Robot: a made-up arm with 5 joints.
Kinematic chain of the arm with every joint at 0, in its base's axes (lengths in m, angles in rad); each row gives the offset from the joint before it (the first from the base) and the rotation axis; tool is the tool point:
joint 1: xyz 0 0 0.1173 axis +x
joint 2: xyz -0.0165 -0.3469 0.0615 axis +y
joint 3: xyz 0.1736 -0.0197 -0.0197 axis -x
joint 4: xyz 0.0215 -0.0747 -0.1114 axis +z
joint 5: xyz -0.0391 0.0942 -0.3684 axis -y
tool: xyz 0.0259 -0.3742 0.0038
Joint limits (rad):
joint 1: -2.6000..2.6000
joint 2: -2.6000..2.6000
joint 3: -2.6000..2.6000
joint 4: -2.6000..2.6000
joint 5: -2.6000..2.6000
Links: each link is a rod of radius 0.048 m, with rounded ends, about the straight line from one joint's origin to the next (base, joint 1, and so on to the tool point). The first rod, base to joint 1, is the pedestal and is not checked.
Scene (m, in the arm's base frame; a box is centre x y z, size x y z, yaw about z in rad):
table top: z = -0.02
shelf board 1: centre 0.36 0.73 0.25 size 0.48 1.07 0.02 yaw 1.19
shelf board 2: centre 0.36 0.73 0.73 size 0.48 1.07 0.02 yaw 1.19
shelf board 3: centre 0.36 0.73 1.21 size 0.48 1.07 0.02 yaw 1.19
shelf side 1: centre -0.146 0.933 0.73 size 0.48 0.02 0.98 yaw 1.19
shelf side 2: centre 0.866 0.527 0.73 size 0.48 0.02 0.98 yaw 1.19
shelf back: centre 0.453 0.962 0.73 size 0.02 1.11 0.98 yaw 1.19
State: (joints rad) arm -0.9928 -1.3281 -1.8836 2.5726 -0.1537
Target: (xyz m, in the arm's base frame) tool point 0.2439 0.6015 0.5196
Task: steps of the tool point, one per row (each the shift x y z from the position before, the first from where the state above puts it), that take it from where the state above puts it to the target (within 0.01 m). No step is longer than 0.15 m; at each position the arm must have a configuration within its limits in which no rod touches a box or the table.
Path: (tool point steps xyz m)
1: 0.0903 0.0103 -0.0374
2: 0.1039 0.0080 0.0175
3: 0.0974 -0.0044 0.0748
4: 0.0707 -0.0300 0.1242
5: 0.0533 0.0946 0.0053
6: 0.0257 0.1028 -0.0053

